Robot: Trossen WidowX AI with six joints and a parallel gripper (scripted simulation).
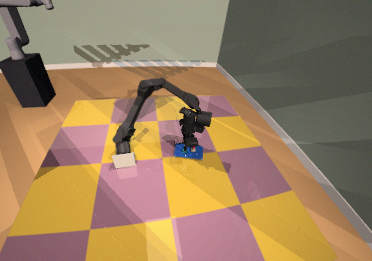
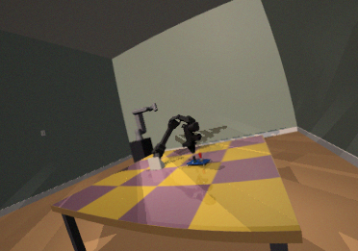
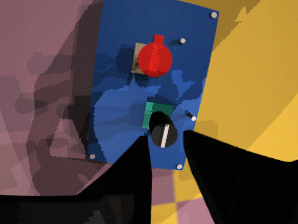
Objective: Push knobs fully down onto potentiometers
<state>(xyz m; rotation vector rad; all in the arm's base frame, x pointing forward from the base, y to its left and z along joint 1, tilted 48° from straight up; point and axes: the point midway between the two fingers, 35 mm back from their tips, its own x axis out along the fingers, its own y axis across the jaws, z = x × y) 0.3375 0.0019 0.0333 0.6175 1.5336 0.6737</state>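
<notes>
My gripper tip is 40 mm short of the red knob and 20 mm above it. Also, from my gripper tip: black knob 10 mm behind, 30 mm below.
</notes>
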